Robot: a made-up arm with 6 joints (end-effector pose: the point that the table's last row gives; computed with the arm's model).
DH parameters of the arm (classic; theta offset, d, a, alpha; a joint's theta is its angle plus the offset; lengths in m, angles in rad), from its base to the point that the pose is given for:
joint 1: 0 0.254 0 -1.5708
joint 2: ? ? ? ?
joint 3: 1.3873 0 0.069 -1.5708
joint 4: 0 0.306 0 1.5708
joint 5: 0 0 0.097 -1.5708
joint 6: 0 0.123 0 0
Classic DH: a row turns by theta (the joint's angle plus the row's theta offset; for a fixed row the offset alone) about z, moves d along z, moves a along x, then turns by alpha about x.
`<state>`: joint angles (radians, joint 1 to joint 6).
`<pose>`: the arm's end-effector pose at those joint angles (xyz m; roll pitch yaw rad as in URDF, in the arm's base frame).
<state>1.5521 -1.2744 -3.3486 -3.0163 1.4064 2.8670</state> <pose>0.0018 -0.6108 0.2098 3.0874 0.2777 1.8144</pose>
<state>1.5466 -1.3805 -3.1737 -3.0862 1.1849 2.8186</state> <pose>-0.0113 -0.6433 0.2512 -3.0109 0.5325 1.8988</pose>
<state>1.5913 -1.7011 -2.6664 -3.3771 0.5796 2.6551</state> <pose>0.0166 -0.6504 0.3684 -1.9002 0.8299 2.7837</pose>
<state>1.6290 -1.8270 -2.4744 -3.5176 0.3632 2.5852</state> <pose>0.0535 -0.6223 0.3984 -1.4808 0.6682 3.1245</pose>
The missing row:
joint 2: -1.3873 0 0.1973 0
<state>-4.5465 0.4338 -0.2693 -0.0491 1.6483 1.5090</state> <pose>0.0080 -0.0091 0.0370 1.3284 0.0680 0.1995</pose>
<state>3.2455 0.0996 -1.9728 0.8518 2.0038 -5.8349</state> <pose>-0.3773 -0.1546 0.5155 -2.3900 0.3104 -3.0387</pose>
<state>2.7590 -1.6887 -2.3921 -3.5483 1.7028 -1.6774</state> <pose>0.5573 -0.2817 0.3393 2.6349 0.3783 1.0375</pose>
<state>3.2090 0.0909 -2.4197 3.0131 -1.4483 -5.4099</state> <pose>-0.2611 -0.0004 0.5521 2.4422 0.6018 -1.0757</pose>
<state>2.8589 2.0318 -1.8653 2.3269 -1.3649 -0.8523</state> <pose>-0.0596 0.1236 -0.0930 1.6800 -0.5944 2.0235</pose>
